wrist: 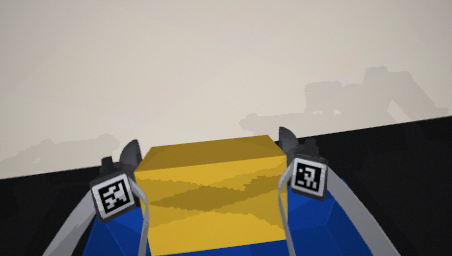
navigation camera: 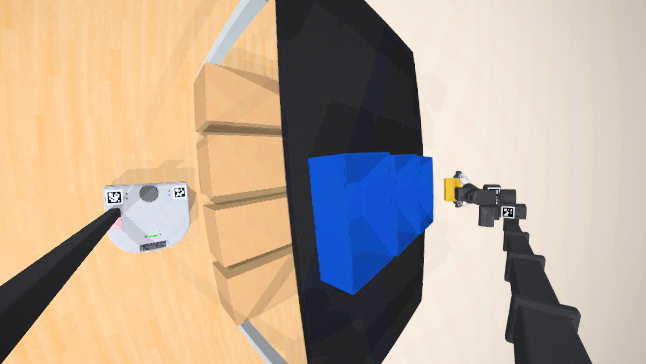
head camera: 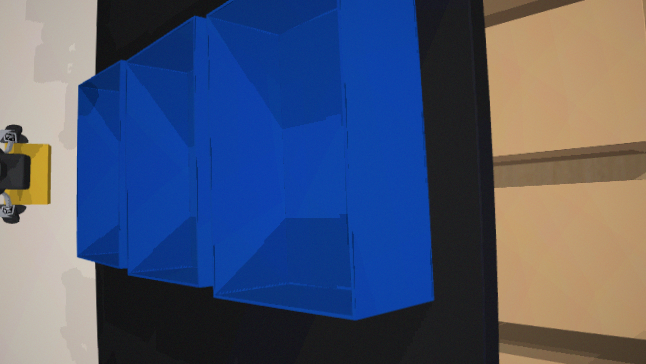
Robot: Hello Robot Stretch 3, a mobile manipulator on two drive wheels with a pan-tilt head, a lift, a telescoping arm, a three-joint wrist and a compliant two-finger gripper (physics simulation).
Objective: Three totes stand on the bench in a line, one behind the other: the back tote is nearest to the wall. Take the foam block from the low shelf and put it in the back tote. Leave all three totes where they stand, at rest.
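Frame: origin at the robot's base, x back, y right, z up, level; millimetres.
Where they show: gripper, fingertip midpoint: (wrist: 211, 151); robot's base, origin of the base link: (navigation camera: 149, 192).
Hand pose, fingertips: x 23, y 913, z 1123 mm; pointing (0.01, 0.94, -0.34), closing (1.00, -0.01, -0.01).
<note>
Each offset is from my fingertips to the top centre of the thing. "spot": to the spot under its first point. Level surfaces: height alone.
My gripper (head camera: 24, 174) (navigation camera: 458, 189) (wrist: 211, 151) is shut on the yellow foam block @(dx +0, dy -26, dz +22 mm) (head camera: 41, 174) (navigation camera: 451, 189) (wrist: 215, 210), one finger on each side. The block is held in the air and shows against the pale wall, on the wall side of the back tote in the head and navigation views. The blue back tote @(dx +13, dy -53, dz -109 mm) (head camera: 90, 175) (navigation camera: 427, 200), middle tote @(dx +17, dy -276, dz -109 mm) (head camera: 160, 165) (navigation camera: 407, 200) and front tote @(dx +26, dy -503, dz -109 mm) (head camera: 387, 165) (navigation camera: 332, 225) stand in line, upright. In the wrist view parts of a blue tote @(spot: dx +158, dy +14, dz -165 mm) (wrist: 345, 230) show below the block, which hides much of it.
The totes stand on the black bench @(dz -208 mm) (head camera: 452, 210) (navigation camera: 350, 65). Cardboard boxes (head camera: 565, 80) (navigation camera: 245, 165) sit low at the bench's front side. The telescoping arm (navigation camera: 545, 320) extends past the bench's end toward the wall. The mobile base (navigation camera: 165, 215) is on the wooden floor.
</note>
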